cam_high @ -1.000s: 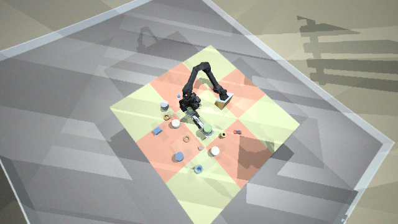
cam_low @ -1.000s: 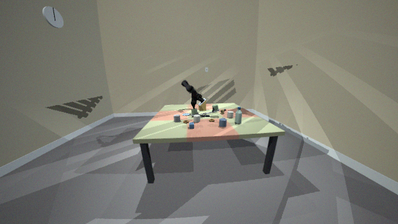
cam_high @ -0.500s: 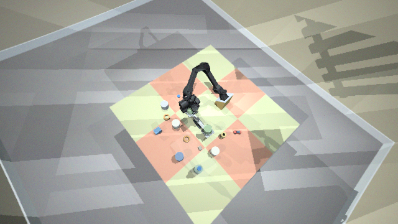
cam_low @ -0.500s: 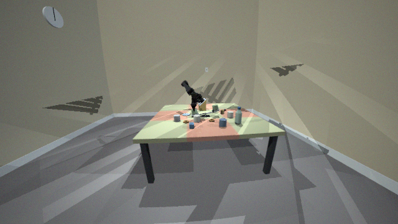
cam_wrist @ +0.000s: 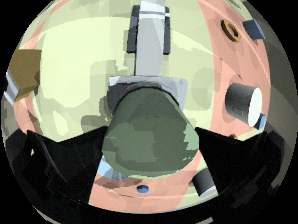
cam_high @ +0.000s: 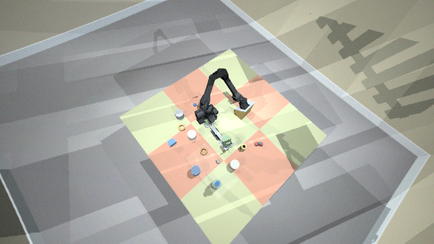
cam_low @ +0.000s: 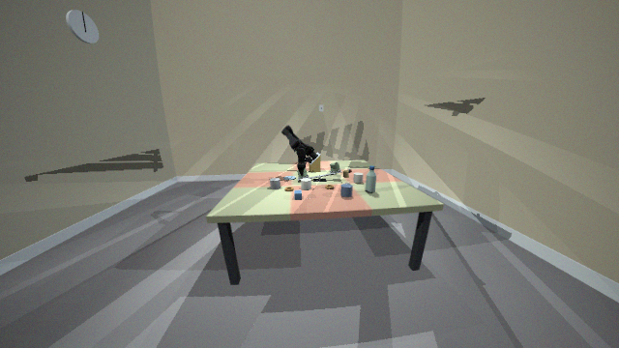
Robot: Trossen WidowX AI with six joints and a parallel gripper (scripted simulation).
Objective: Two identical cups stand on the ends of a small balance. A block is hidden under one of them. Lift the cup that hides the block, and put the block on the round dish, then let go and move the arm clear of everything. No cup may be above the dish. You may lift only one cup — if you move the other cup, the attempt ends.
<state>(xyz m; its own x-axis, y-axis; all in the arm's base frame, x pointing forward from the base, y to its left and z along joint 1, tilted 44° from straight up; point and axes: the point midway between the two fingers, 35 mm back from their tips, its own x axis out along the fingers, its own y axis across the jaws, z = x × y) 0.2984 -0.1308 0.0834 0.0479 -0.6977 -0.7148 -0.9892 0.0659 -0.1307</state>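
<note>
Right now my gripper tip is 2 cm above the grey block. Also, from my gripper tip: blue cube 34 cm ahead, 6 cm to the right, 4 cm below; grey cylinder 19 cm to the right, 14 cm ahead, 2 cm below; pale blue round dish 10 cm to the right, 9 cm behind, 5 cm below.
</note>
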